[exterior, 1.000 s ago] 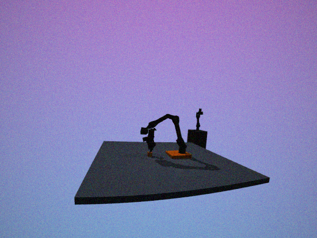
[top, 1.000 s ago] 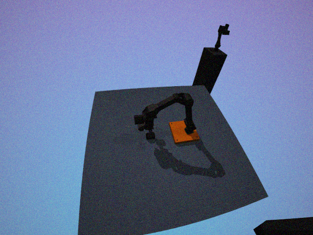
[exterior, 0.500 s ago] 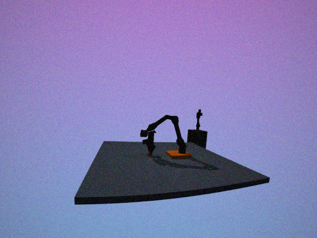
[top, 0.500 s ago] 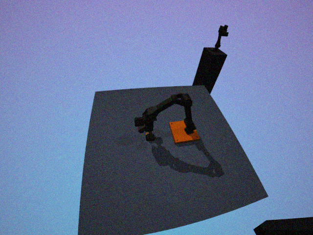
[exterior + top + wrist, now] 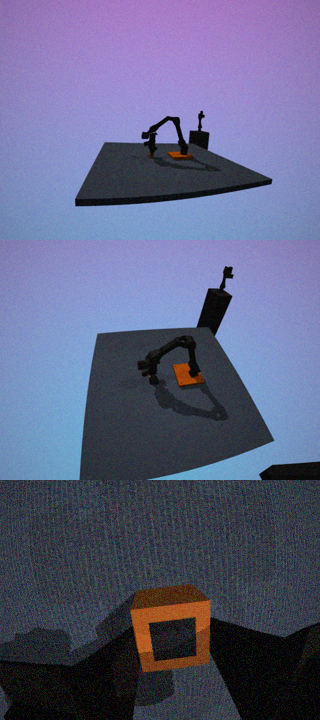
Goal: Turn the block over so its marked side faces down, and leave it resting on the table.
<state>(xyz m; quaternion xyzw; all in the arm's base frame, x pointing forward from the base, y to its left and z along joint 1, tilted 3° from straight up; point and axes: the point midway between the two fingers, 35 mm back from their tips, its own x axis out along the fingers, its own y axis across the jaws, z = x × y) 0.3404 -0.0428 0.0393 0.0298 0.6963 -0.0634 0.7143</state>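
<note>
The orange block is 1 cm above my gripper tip.
</note>
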